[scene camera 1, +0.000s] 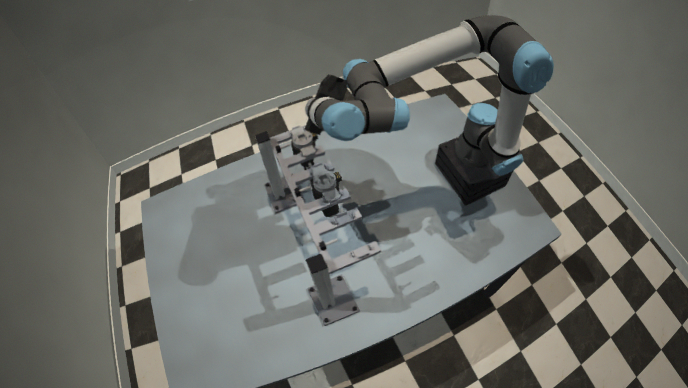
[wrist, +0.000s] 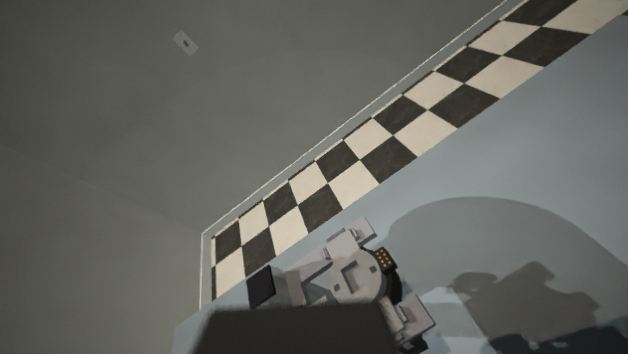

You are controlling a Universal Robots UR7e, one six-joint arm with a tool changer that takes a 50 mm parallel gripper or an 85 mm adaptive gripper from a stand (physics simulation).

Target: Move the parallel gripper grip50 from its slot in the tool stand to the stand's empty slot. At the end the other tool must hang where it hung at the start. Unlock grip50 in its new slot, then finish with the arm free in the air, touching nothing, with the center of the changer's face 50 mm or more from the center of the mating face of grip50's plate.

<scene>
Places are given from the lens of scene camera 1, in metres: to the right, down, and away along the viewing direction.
tool stand (scene camera 1: pixel 332 297): -0.03, 0.30, 0.99
</scene>
